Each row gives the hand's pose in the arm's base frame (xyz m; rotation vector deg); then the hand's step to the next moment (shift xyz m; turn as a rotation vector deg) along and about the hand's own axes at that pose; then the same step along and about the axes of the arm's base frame.
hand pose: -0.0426 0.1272 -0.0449 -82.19 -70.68 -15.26
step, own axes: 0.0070 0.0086 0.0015 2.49 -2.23 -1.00
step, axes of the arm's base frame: 0.0089 0.0068 -0.0003 -0.22 -0.04 3.48
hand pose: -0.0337 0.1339 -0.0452 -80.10 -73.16 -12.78
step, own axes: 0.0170 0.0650 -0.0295 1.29 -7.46 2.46
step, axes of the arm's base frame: 0.0715 0.0031 -0.0164 -6.47 0.67 4.59
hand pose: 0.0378 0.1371 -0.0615 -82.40 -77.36 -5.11
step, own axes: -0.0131 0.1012 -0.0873 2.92 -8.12 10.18
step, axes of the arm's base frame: 0.1208 -0.0446 -0.0382 -10.89 7.06 3.09
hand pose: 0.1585 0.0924 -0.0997 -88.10 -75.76 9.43
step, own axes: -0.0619 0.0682 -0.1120 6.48 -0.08 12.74
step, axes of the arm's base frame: 0.0951 -0.1045 -0.0327 -6.13 12.70 -2.33
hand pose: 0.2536 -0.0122 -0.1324 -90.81 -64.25 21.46
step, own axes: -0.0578 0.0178 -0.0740 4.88 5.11 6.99
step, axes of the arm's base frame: 0.0335 -0.0892 -0.0081 -0.32 8.32 -5.43
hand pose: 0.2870 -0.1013 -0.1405 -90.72 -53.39 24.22
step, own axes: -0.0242 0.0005 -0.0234 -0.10 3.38 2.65
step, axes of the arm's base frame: 0.0021 -0.0336 -0.0002 -0.84 1.69 -3.86
